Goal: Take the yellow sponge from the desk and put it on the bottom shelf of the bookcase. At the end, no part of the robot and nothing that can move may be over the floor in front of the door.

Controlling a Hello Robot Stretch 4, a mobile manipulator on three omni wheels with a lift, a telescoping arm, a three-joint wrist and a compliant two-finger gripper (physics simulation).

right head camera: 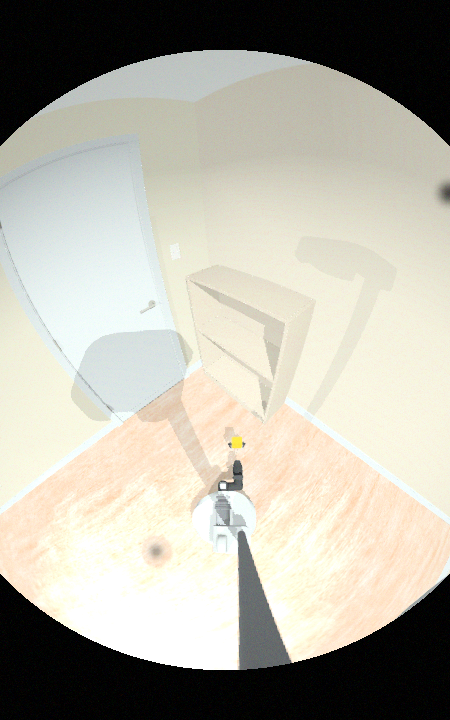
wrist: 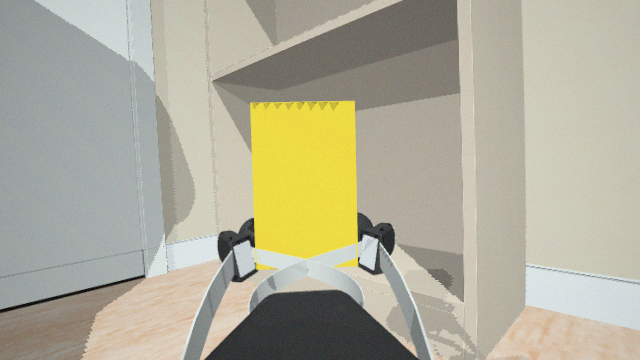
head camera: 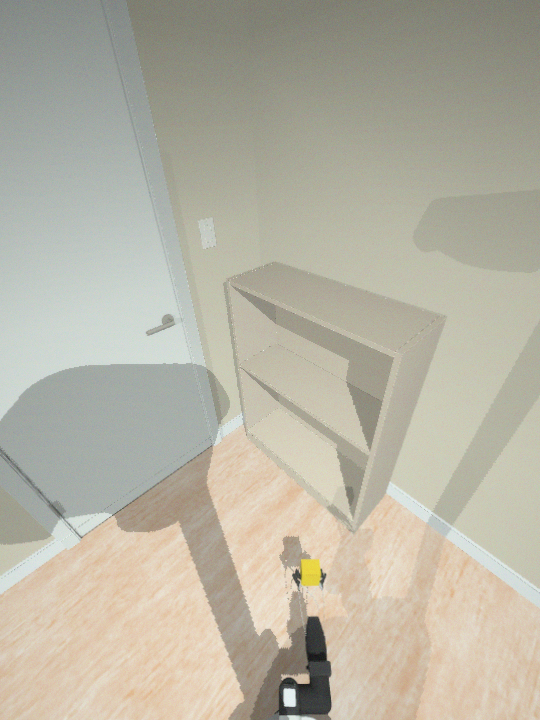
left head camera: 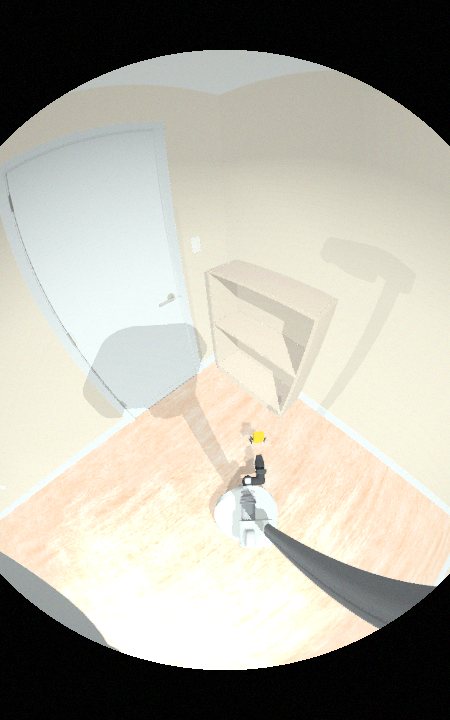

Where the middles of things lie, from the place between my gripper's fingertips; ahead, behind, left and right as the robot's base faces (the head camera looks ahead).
Right now my hand is 3 cm past the yellow sponge [wrist: 303, 153] and 4 cm below it.
